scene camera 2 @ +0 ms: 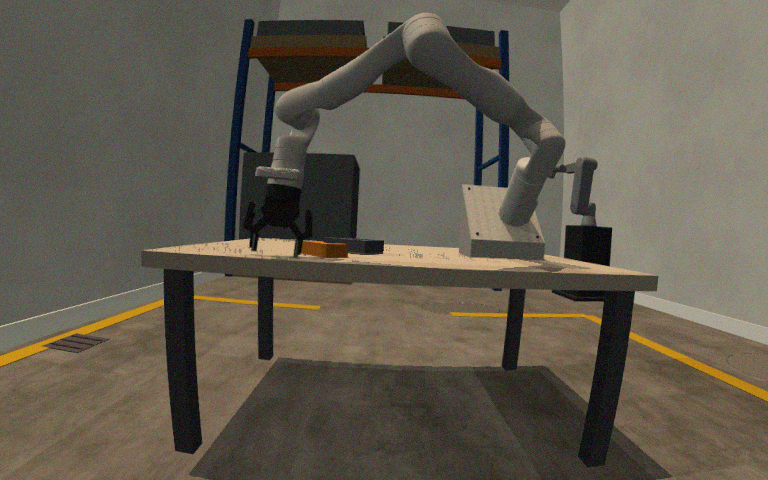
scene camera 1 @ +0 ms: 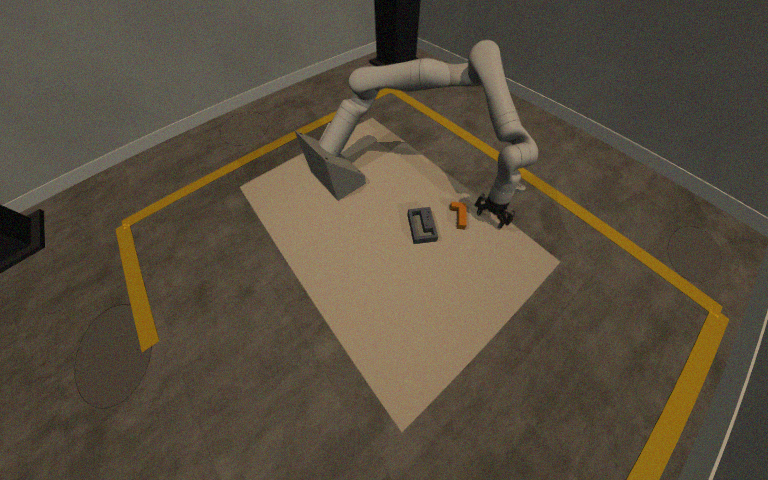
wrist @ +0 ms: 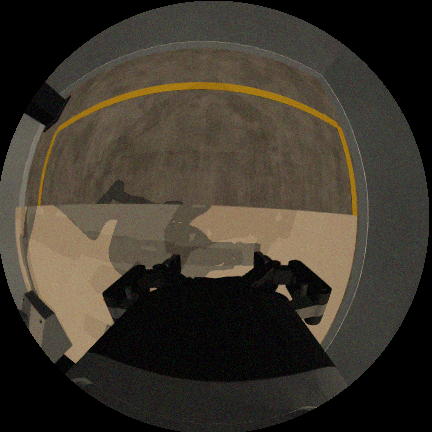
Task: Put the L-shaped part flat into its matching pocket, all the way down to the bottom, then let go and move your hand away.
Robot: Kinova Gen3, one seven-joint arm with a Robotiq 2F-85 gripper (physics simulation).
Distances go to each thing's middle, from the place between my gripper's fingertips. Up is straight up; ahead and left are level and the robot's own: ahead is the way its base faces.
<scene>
Now: the dark grey pocket block (scene camera 1: pixel 423 229) 23 cm to the right of my hand, 16 cm behind it and 1 cm above it.
</scene>
